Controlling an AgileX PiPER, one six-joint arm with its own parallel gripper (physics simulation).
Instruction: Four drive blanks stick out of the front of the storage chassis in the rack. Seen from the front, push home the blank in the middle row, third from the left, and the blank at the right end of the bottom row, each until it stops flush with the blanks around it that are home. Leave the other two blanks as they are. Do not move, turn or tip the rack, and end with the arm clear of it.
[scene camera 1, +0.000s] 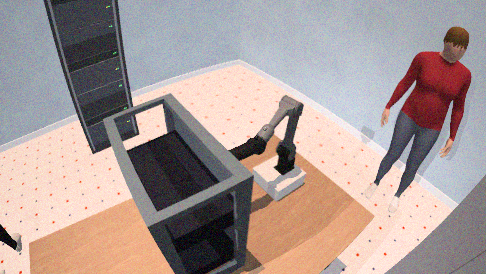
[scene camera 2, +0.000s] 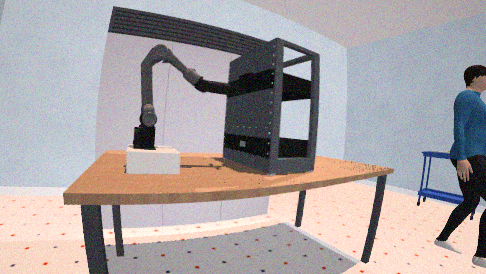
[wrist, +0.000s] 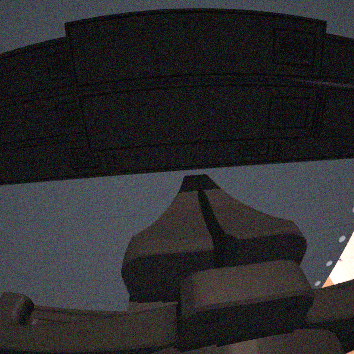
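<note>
The rack (scene camera 1: 242, 220) (scene camera 2: 247, 112) stands upright on the table. The black storage chassis (scene camera 1: 170, 170) (scene camera 2: 260, 82) (wrist: 175, 159) sits in its upper part. In the wrist view, an upper blank (wrist: 190, 50) stands out past the faces beside it. A lower blank (wrist: 190, 117) sits beneath it, above the chassis's bottom edge. Its depth is hard to judge in the dark, and I cannot tell which column these are. My gripper (scene camera 2: 228, 90) (wrist: 195, 189) is shut and empty, its tips in front of the grey panel just below the chassis. The rack's frame hides the tips in scene camera 1.
Grey panels (wrist: 90, 225) fill the rack front below the chassis. Another black unit (scene camera 2: 257, 145) sits low in the rack. The arm's white base (scene camera 1: 280, 182) (scene camera 2: 152, 161) stands on the wooden table (scene camera 1: 320, 210) (scene camera 2: 200, 189) before the rack. Two people stand away from the table.
</note>
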